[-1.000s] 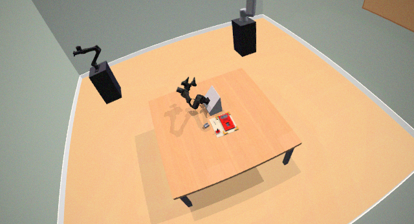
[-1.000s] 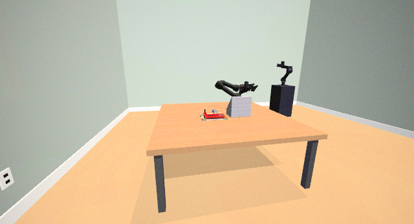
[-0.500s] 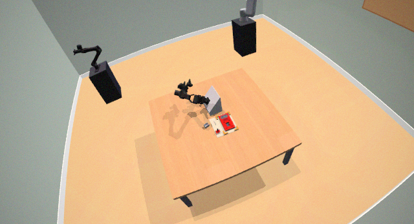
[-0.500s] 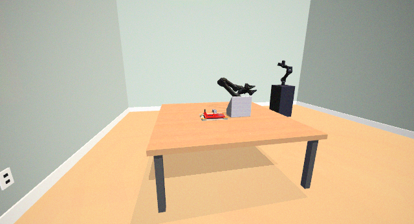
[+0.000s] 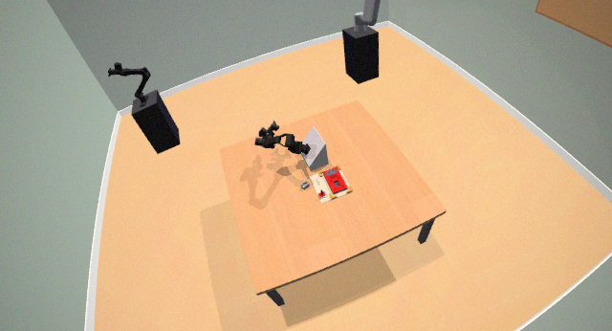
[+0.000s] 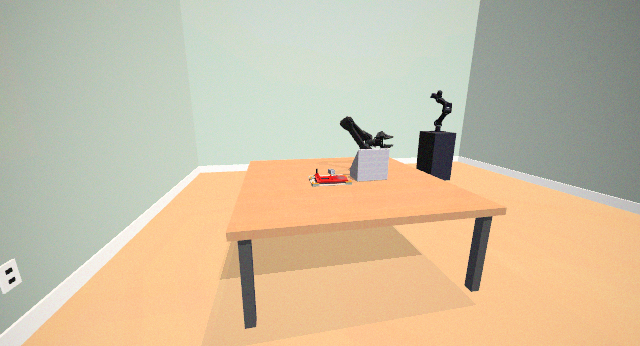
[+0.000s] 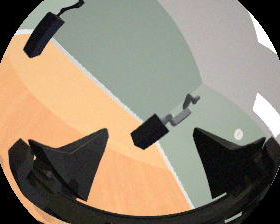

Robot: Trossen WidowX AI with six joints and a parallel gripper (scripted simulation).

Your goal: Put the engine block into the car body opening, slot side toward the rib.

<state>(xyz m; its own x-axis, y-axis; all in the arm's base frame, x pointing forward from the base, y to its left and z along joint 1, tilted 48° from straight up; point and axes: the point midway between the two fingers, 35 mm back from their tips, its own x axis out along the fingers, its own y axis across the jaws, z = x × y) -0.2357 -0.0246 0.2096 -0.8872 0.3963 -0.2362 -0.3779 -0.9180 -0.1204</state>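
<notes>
The grey engine block is 50 cm ahead of my gripper tip, 21 cm below it and 3 cm to the left of it.
</notes>
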